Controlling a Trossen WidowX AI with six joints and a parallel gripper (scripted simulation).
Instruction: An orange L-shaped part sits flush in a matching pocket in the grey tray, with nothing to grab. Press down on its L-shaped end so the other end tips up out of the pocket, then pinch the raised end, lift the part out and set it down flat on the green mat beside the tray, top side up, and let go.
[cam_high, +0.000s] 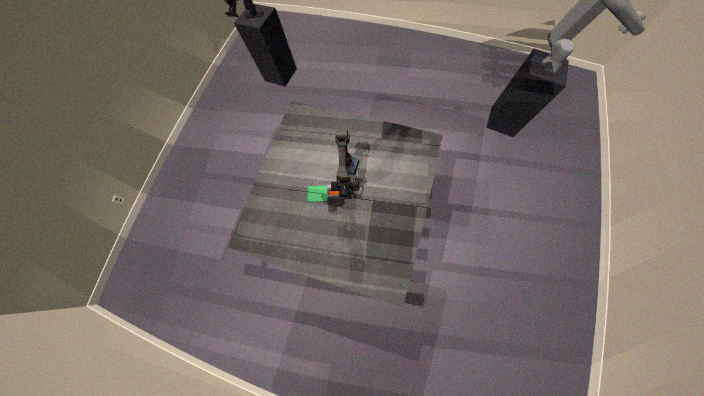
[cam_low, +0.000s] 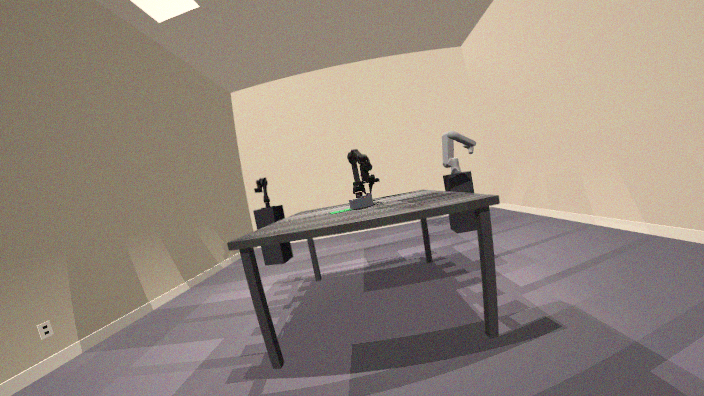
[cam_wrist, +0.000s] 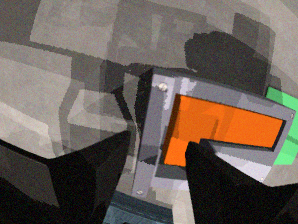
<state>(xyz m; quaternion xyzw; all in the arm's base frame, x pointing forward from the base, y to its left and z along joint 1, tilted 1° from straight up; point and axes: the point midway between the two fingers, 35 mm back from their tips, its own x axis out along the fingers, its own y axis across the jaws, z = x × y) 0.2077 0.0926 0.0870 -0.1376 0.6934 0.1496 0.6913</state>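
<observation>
Right now my gripper tip is 2 cm short of the orange L-shaped part, 5 cm to the left of it and 4 cm above it. From my gripper tip the other things lie so: green mat: 8 cm ahead, 20 cm to the right, 10 cm below; then grey tray: 2 cm ahead, 6 cm to the right, 10 cm below.
</observation>
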